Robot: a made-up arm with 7 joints.
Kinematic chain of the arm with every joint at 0, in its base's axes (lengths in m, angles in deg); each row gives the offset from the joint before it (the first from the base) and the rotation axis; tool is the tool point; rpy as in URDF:
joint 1: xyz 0 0 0.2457 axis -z
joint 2: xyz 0 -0.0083 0.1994 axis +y
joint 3: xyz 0 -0.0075 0.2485 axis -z
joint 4: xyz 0 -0.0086 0.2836 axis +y
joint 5: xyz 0 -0.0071 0.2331 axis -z
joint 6: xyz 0 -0.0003 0.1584 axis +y
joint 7: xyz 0 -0.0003 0.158 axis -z
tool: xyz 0 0 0 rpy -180 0 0
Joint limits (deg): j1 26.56..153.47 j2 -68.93..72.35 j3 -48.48..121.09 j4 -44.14..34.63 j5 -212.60..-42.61 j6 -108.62..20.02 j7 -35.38..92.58
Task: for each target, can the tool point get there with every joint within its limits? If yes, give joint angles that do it. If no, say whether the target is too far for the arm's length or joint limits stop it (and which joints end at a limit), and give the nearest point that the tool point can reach.
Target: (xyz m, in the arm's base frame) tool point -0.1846 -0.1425 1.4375
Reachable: yes | joints 130.83 10.26 -18.26 -11.96 -167.88 -61.41 -17.26
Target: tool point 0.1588 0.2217 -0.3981
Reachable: no: joint limits stop it (at a limit: joint 2, joint 4, joint 5) | nearest point 0.4575 0.6386 0.3744 | short by 0.927 m
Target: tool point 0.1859 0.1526 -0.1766
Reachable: no: joint limits stop it (at a limit: joint 2, joint 4, joint 5, joint 6) | nearest point 0.5990 0.4917 0.3821 | short by 0.773 m
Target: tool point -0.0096 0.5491 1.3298
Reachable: yes | joints 77.46 -24.26 56.83 -29.64 -166.42 -37.31 -25.56
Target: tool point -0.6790 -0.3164 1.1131
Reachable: yes | joints 136.91 38.07 23.50 24.32 -101.04 -53.18 -11.74
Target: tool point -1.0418 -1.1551 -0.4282
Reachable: no: too far | nearest point -0.6531 -0.7242 0.3641 | short by 0.982 m
